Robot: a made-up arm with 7 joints.
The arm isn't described. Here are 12 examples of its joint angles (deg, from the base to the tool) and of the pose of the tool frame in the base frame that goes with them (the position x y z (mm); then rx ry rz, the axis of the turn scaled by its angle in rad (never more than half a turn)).
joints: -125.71 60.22 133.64 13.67 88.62 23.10 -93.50
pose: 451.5 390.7 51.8 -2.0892 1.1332 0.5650
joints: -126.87 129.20 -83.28 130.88 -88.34 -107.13 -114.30
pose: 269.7 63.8 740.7 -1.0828 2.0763 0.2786
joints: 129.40 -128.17 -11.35 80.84 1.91 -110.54 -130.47
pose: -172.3 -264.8 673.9 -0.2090 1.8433 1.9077
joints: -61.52 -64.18 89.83 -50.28 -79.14 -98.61 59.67
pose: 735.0 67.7 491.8 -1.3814 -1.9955 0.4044
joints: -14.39 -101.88 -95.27 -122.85 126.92 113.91 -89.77
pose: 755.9 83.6 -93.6 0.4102 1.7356 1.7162
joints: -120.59 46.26 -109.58 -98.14 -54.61 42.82 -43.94
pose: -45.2 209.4 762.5 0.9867 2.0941 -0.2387
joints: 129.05 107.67 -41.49 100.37 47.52 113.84 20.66
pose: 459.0 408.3 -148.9 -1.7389 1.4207 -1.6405
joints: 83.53 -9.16 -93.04 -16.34 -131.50 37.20 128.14
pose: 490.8 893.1 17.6 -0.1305 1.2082 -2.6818
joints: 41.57 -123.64 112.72 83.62 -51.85 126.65 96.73
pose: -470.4 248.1 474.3 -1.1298 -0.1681 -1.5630
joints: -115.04 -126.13 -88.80 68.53 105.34 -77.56 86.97
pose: -442.6 85.0 -255.3 -0.7338 -0.8396 -1.1239
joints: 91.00 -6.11 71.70 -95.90 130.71 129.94 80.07
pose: -648.7 221.6 -119.0 0.1133 0.1677 1.3468
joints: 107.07 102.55 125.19 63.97 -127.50 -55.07 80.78
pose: -664.4 402.1 -221.7 -0.5960 0.3681 -1.6607
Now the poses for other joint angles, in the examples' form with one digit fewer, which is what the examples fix.
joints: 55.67 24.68 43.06 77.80 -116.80 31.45 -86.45
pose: -505 920 -84 1.202 -1.987 0.108
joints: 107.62 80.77 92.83 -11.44 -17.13 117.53 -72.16
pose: -340 441 -378 0.287 -1.574 -2.541
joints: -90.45 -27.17 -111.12 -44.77 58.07 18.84 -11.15
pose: -104 337 79 0.096 2.443 1.110
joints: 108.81 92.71 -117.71 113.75 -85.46 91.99 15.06
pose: 429 -74 -134 0.058 0.074 1.661
